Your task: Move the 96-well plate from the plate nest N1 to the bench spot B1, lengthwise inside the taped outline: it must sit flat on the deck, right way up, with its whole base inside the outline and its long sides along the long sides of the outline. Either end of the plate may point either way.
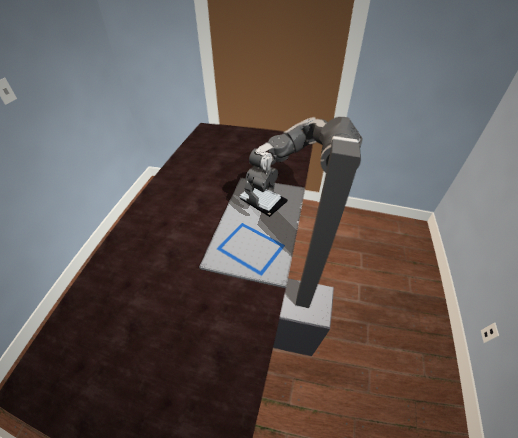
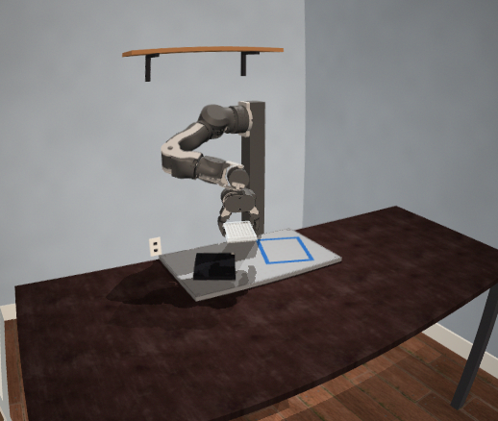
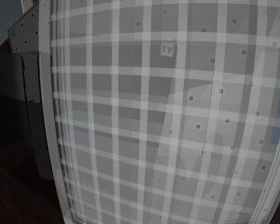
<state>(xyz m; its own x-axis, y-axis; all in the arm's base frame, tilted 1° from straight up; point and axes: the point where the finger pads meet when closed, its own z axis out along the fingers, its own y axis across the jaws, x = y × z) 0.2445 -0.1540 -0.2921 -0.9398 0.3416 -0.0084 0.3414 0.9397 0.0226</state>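
Now: the black plate nest N1 8 cm to the right of my hand and 9 cm below it. From my hand the other things lie so: white 96-well plate right at my hand.
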